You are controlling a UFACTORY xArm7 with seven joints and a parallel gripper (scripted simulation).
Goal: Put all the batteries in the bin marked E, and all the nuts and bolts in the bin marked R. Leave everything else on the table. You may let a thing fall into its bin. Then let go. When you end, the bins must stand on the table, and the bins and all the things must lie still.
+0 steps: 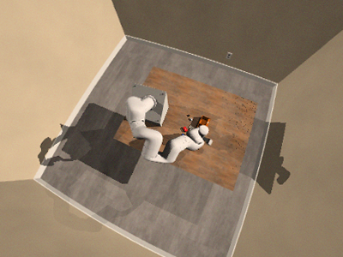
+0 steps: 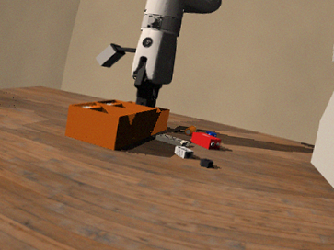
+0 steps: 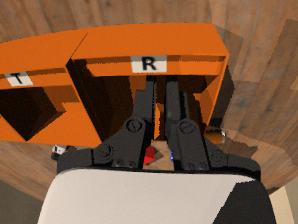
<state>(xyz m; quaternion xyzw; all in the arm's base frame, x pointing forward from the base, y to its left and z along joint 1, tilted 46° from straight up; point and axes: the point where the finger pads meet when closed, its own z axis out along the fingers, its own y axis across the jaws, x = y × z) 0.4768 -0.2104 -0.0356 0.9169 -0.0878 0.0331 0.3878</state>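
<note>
Now: hand 10 mm short of the orange bin, 90 mm to the right of it and 10 mm above it. Round my hand: blue piece (130 mm behind, 10 mm to the right, 30 mm below); orange cylindrical battery (90 mm behind, 40 mm to the right, 30 mm below); red block (130 mm behind, 60 mm to the left, 30 mm below).
</note>
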